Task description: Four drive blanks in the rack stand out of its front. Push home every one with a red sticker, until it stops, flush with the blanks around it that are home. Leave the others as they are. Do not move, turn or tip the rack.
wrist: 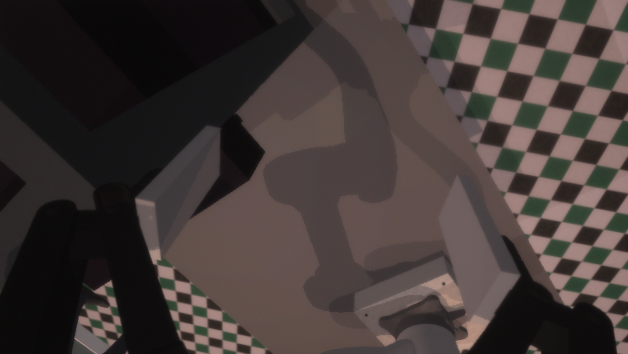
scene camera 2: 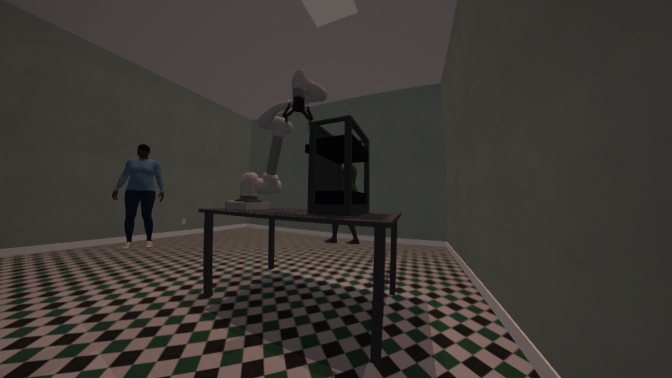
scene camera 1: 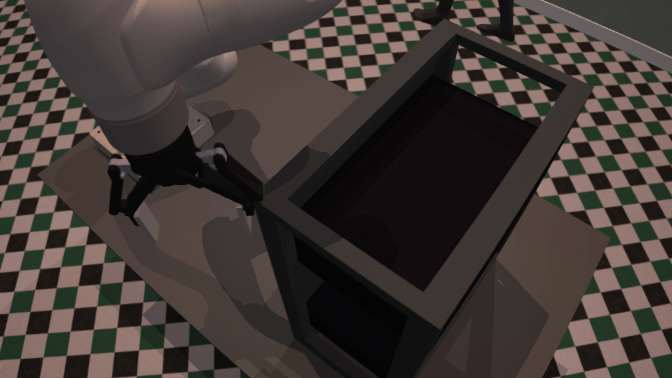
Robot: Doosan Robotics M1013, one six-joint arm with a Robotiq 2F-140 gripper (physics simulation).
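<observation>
The dark grey rack stands upright on the table. A dark block juts from its side facing the arm, partly behind a fingertip in the wrist view; how many blanks it comprises I cannot tell. The blanks' faces and any red stickers do not show. My gripper is open and empty, pointing down. In scene camera 2 it hangs beside the rack's upper edge on the arm's side, above the jutting block. One finger is close to the rack's top corner; contact cannot be told.
The brown table carries the rack and the arm's base. A person in blue stands at the left in scene camera 2. A person in green shows through the rack.
</observation>
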